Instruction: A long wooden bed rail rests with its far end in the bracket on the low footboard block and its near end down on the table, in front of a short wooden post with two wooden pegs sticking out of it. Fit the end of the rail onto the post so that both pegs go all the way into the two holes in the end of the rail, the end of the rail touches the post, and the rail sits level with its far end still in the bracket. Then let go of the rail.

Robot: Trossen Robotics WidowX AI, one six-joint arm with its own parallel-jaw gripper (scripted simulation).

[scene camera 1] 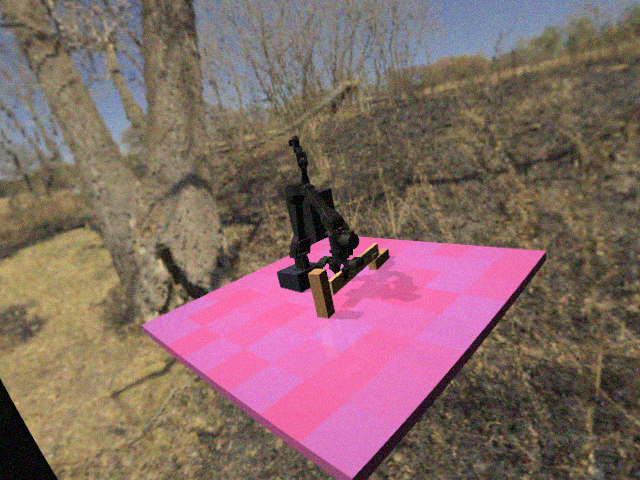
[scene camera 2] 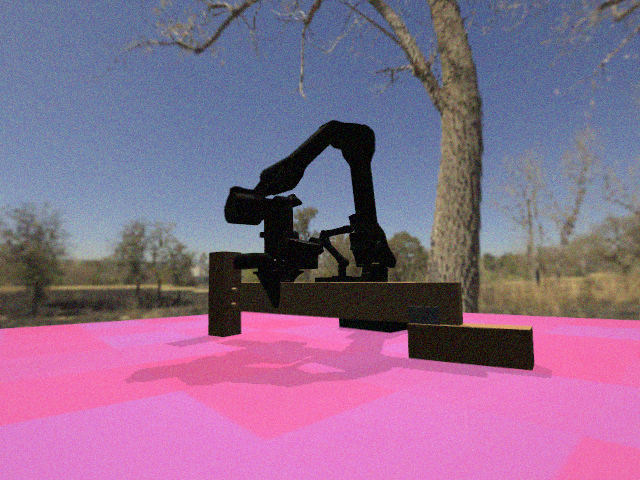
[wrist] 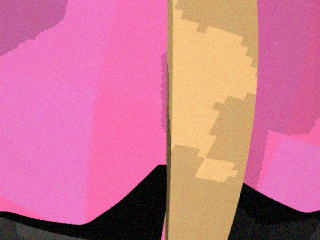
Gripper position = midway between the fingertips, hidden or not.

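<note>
Scene camera 2 shows a wooden rail (scene camera 2: 373,301) and my gripper (scene camera 2: 279,307). Scene camera 1 shows my gripper (scene camera 1: 343,281). Visible in the wrist view: my gripper (wrist: 184,172) and the rail (wrist: 212,63).
</note>
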